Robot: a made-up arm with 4 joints. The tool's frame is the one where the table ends. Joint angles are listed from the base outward.
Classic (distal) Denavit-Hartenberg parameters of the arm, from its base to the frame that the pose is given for. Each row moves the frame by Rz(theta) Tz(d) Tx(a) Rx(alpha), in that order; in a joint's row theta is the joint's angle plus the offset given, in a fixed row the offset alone. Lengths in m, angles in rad.
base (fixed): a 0; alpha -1.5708; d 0.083; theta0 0
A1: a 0.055; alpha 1.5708; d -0.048; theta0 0
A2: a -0.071; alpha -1.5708; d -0.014; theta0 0
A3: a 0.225; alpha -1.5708; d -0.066; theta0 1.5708
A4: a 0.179; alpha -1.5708; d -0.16; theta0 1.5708
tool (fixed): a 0; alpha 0; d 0.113; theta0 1.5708
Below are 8 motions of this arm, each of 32 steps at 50 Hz.
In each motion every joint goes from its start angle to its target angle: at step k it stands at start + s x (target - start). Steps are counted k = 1, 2, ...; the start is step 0. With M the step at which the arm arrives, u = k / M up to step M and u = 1 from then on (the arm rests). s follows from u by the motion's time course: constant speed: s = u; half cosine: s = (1 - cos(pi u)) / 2; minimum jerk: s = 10 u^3 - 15 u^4 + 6 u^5.
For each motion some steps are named. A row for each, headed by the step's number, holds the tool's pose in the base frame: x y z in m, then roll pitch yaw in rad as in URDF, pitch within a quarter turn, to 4 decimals.
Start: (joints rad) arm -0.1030 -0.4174 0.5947 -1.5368
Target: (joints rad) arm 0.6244 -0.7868 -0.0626 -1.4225
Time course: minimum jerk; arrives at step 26
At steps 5, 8, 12, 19, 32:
5: -0.1288 -0.1541 -0.3636 1.5622 0.5012 -0.4208
8: -0.1426 -0.1627 -0.3544 1.5048 0.5012 -0.4872
12: -0.1729 -0.1884 -0.3283 1.3602 0.4855 -0.6255
19: -0.2239 -0.2520 -0.2544 1.0544 0.4029 -0.8233
32: -0.2352 -0.2721 -0.2264 0.9625 0.3696 -0.8601

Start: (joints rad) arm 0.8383 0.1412 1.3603 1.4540
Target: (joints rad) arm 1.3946 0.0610 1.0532 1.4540
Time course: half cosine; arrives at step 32
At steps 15, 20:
15: -0.1540 -0.0278 -0.0024 1.5498 0.8281 3.0886
20: -0.1578 -0.0258 0.0082 1.5753 0.7687 3.0927

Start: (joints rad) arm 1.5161 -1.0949 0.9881 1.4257
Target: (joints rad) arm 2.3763 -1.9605 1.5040 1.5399
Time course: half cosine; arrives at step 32
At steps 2, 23, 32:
2: -0.1620 -0.0299 0.0070 2.9098 0.2888 -2.6081
23: -0.2093 0.0263 0.1021 -2.9824 -0.6755 -2.9402
32: -0.2177 0.0314 0.1186 -2.7877 -0.8288 -3.0501

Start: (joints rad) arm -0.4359 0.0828 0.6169 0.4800
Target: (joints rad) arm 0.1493 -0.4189 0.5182 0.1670
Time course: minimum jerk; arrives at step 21
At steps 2, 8, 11, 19, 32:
2: 0.1531 -0.2177 -0.0018 -0.5113 0.1857 0.0656
8: 0.1128 -0.2381 -0.0377 -0.3739 0.3201 -0.0528
11: 0.0645 -0.2522 -0.0630 -0.2850 0.4479 -0.1785
19: -0.0346 -0.2631 -0.0795 -0.2426 0.6504 -0.4557
32: -0.0364 -0.2632 -0.0795 -0.2433 0.6534 -0.4612

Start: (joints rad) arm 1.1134 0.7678 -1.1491 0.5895
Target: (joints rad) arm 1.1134 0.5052 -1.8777 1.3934
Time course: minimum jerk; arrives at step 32
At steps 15, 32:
15: 0.1601 -0.1362 0.0835 -0.3191 -0.3771 0.0652
32: 0.1180 -0.0805 0.1767 -0.7786 -0.7184 -0.1954

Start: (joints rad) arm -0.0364 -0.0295 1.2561 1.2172
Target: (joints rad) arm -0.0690 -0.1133 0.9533 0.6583
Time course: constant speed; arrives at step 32
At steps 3, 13, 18, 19, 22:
3: 0.0283 -0.0797 -0.0860 -1.1609 1.1883 -0.0337
13: 0.0435 -0.1166 -0.0796 -0.9834 1.0835 -0.0575
18: 0.0479 -0.1352 -0.0769 -0.8947 1.0312 -0.0695
19: 0.0485 -0.1389 -0.0764 -0.8769 1.0207 -0.0719
22: 0.0500 -0.1499 -0.0752 -0.8237 0.9893 -0.0792

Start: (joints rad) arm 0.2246 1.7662 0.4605 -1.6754
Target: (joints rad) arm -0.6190 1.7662 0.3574 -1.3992
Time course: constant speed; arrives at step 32
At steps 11, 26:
11: 0.2756 -0.1041 -0.3489 1.5097 0.4368 1.7366
26: 0.4293 -0.0734 -0.1893 0.9524 0.4222 1.5687

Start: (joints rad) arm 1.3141 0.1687 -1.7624 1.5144
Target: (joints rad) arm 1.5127 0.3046 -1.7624 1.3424
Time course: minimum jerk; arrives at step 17
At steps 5, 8, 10, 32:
5: 0.1430 -0.0291 0.1310 -1.2855 -0.4138 -0.0392
8: 0.1442 -0.0421 0.1255 -1.1967 -0.3547 -0.0461
10: 0.1451 -0.0520 0.1204 -1.1308 -0.3102 -0.0512
32: 0.1465 -0.0677 0.1109 -1.0290 -0.2407 -0.0588

